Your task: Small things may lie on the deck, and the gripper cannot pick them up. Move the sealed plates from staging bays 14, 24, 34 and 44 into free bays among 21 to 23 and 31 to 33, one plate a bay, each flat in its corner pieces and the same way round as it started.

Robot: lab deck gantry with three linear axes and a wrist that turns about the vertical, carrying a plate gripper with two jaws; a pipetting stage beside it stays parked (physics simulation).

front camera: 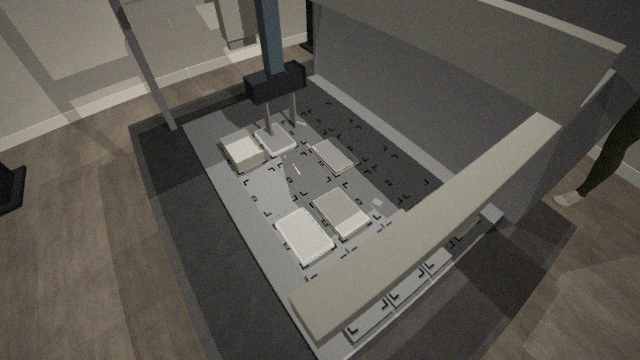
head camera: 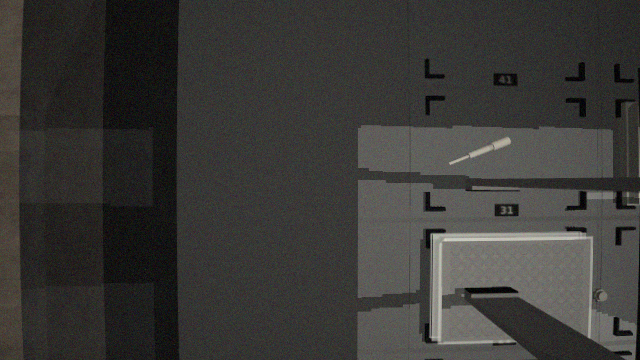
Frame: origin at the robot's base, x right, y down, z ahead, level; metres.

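Where they show: gripper, fingertip midpoint: [front camera: 281, 128] [head camera: 488, 239]; robot's base, link origin: [front camera: 222, 148].
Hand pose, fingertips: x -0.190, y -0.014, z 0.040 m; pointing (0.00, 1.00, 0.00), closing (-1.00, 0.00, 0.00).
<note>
Each offset is from my fingertips to the top centre of the thing. "spot": to the spot under its first point.
A sealed plate {dx +0.040, dy +0.000, dz +0.024 m} [front camera: 276, 140] [head camera: 550, 270] lies flat in bay 21. Another plate {dx -0.067, dy +0.000, dz +0.188 m} [front camera: 334, 156] lies in bay 32; its edge {spot: dx -0.069, dy +0.005, dz +0.126 m} [head camera: 632, 150] shows at the right of the head view. Plates also lie in bay 23 {spot: dx +0.042, dy +0.000, dz +0.358 m} [front camera: 341, 212] and bay 13 {spot: dx +0.150, dy +0.000, dz +0.360 m} [front camera: 304, 236]. My gripper [front camera: 283, 129] [head camera: 492, 240] is open and holds nothing. One jaw stands over the bay 21 plate, the other over the near part of bay 31; whether the first jaw touches the plate I cannot tell. The front beam hides most of the staging bays, and plates there cannot be made out.
A tall light box {dx +0.147, dy -0.028, dz +0.024 m} [front camera: 243, 150] stands in bay 11. A pipette-like white stick {dx -0.068, dy +0.007, dz -0.001 m} [front camera: 300, 123] [head camera: 480, 151] lies in bay 31, another stick {dx +0.051, dy +0.007, dz +0.167 m} [front camera: 296, 169] in bay 22. A small round piece {dx +0.051, dy +0.010, dz +0.106 m} [head camera: 600, 295] lies between bays 21 and 22. A pale flat square {spot: dx -0.057, dy +0.013, dz +0.382 m} [front camera: 377, 202] lies near bay 33.
</note>
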